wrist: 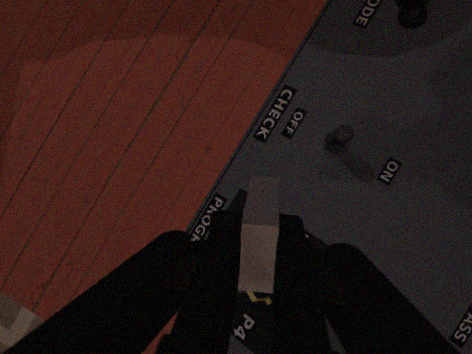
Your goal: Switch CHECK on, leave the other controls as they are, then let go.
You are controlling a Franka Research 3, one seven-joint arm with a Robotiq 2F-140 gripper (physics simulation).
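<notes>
The CHECK switch (340, 138) is a small dark toggle with a rounded tip, on the grey panel right of the image centre. The OFF label (293, 123) is up and left of it, the ON label (389, 171) down and right. A dark streak runs from the toggle toward ON; which way the lever leans is hard to tell in the dim light. The CHECK label (275, 114) is near the panel's edge. My gripper (262, 201) is shut and empty, below and left of the toggle in the view, with a visible gap between them.
Another dark control (412, 15) is at the upper right, beside a partly cut-off label ending in ODE (367, 12). A partly hidden PROG label (208, 218) is left of the fingers. A P4 label (244, 327) shows below. Reddish planks (115, 125) lie left of the panel.
</notes>
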